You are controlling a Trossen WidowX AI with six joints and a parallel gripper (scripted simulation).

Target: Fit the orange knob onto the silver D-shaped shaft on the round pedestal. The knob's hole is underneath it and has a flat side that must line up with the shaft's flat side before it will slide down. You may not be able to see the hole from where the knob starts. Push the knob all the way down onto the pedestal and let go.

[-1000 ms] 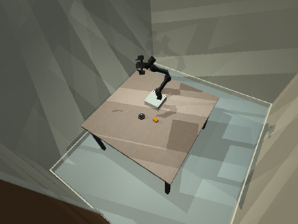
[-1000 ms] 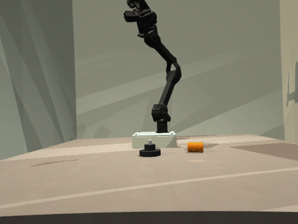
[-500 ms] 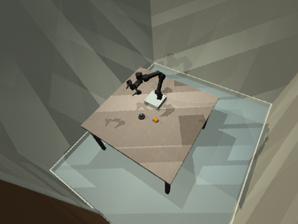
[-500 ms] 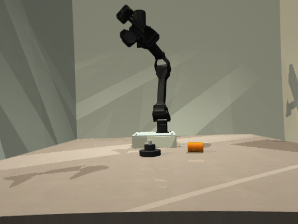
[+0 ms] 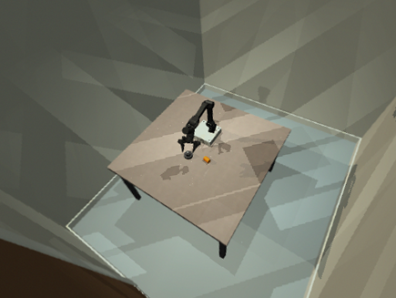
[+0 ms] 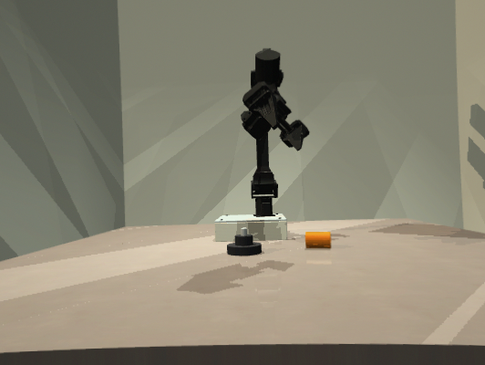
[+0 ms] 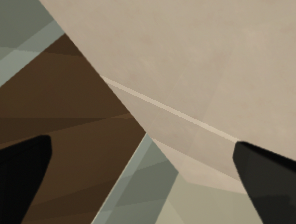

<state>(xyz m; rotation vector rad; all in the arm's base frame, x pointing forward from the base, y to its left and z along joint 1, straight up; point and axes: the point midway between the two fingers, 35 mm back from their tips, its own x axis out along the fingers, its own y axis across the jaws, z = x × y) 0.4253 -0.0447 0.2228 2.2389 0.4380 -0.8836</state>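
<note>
The orange knob is 240 mm below my gripper tip, 140 mm behind it and 100 mm to the left of it. From my gripper tip the other things lie so: round pedestal (230 mm below, 130 mm behind, 80 mm to the right).
</note>
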